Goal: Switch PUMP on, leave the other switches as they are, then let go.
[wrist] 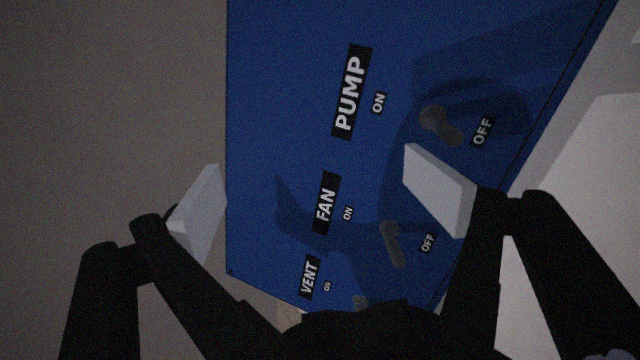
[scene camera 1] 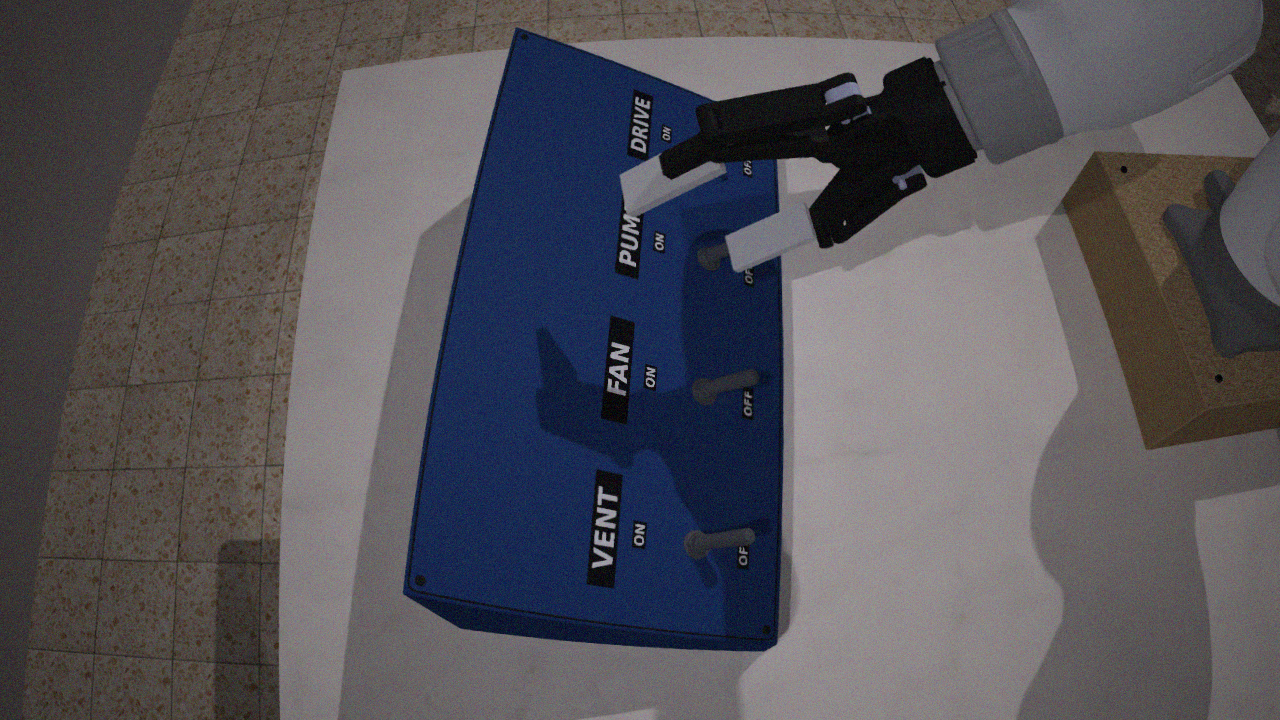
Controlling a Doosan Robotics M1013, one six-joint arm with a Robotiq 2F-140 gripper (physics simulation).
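Observation:
The blue switch panel carries DRIVE, PUMP, FAN and VENT labels. The PUMP switch leans towards OFF; a fingertip partly covers it in the scene view. The FAN switch and the VENT switch also lean towards OFF. The DRIVE switch is hidden behind the gripper in the scene view. My gripper is wide open and empty above the panel's PUMP area. One fingertip is near the PUMP lever; contact cannot be told.
The panel rests on a white table. A wooden block under a grey and white robot part stands at the right. The arm reaches in from the upper right. Speckled floor tiles lie beyond the table's left edge.

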